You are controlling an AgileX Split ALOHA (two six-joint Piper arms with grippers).
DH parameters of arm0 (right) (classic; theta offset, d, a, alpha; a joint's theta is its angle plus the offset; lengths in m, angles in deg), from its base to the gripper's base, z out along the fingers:
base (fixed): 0 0 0 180
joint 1: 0 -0.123 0 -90
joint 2: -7.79 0 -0.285 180
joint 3: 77.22 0 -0.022 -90
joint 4: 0 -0.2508 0 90
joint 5: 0 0 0.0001 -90
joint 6: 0 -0.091 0 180
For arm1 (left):
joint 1: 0 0.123 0 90
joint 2: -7.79 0 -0.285 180
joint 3: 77.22 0 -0.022 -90
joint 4: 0 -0.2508 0 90
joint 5: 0 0 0.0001 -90
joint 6: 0 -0.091 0 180
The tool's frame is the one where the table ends.
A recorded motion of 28 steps. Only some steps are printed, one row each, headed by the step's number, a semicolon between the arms.
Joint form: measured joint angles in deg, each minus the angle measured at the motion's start. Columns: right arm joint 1, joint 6, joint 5, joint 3, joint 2, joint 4; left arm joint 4, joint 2, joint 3, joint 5, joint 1, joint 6.
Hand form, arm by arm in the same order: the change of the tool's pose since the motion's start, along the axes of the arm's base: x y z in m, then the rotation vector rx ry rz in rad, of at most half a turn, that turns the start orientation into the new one. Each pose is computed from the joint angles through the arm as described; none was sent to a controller.
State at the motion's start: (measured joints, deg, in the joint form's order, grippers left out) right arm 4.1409 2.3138 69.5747 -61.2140 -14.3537 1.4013; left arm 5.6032 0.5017 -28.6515 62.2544 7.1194 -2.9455
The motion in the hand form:
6: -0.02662 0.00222 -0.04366 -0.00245 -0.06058 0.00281; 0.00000 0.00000 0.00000 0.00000 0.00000 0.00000
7: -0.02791 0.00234 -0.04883 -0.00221 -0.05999 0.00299; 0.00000 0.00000 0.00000 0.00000 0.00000 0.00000
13: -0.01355 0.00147 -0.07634 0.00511 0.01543 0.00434; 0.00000 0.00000 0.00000 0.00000 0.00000 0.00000
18: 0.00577 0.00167 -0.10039 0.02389 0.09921 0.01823; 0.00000 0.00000 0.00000 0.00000 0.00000 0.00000
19: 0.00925 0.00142 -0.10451 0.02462 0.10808 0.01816; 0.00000 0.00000 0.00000 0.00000 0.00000 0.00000
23: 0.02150 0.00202 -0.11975 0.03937 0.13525 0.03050; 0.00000 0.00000 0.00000 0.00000 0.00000 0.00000
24: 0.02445 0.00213 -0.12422 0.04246 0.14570 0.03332; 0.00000 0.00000 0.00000 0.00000 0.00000 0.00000
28: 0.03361 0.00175 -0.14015 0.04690 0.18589 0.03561; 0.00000 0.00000 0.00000 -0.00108 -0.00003 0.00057
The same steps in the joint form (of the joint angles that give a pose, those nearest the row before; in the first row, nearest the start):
6: 0.00 0.00 -0.31 8.63 11.80 -0.19; 0.00 0.00 0.00 0.00 0.00 0.00
7: 0.00 0.00 -0.18 9.62 12.88 -0.21; 0.00 0.00 0.00 0.00 0.00 0.00
13: 0.00 -0.04 -0.61 16.37 14.85 -0.32; 0.00 0.00 0.00 0.00 0.00 0.00
18: 0.00 -0.04 -2.09 22.66 14.80 -1.40; 0.00 0.00 0.00 0.00 0.00 0.00
19: 0.00 -0.04 -2.74 23.82 14.80 -1.40; 0.00 0.00 0.00 0.00 0.00 0.00
23: 0.00 0.01 -5.34 28.04 14.80 -2.44; 0.00 0.00 0.00 0.00 0.00 0.00
24: 0.00 0.07 -5.85 29.16 14.80 -2.67; 0.00 0.00 0.00 0.00 0.00 0.00
28: 0.00 0.23 -7.33 32.96 14.80 -2.88; 0.00 0.00 0.00 0.00 0.00 0.07

